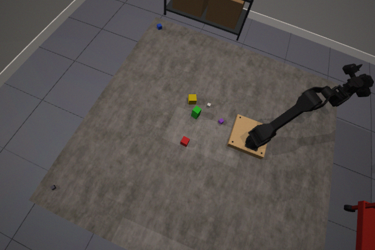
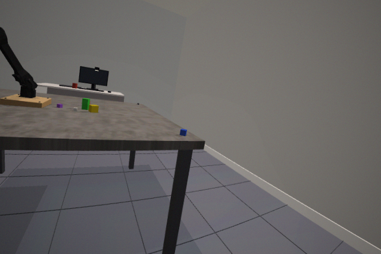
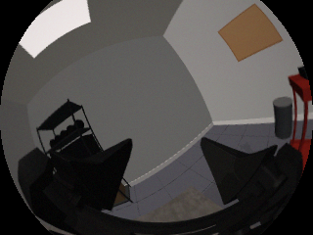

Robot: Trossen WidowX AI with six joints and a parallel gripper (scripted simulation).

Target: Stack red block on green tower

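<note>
The red block lies 710 mm ahead of my gripper tip, 640 mm to the left of it and 270 mm below it. The rest, counted from my gripper tip: small white cube 670 mm ahead, 390 mm to the left, 280 mm below; purple cube 580 mm ahead, 450 mm to the left, 280 mm below; yellow block 770 mm ahead, 400 mm to the left, 270 mm below.
</note>
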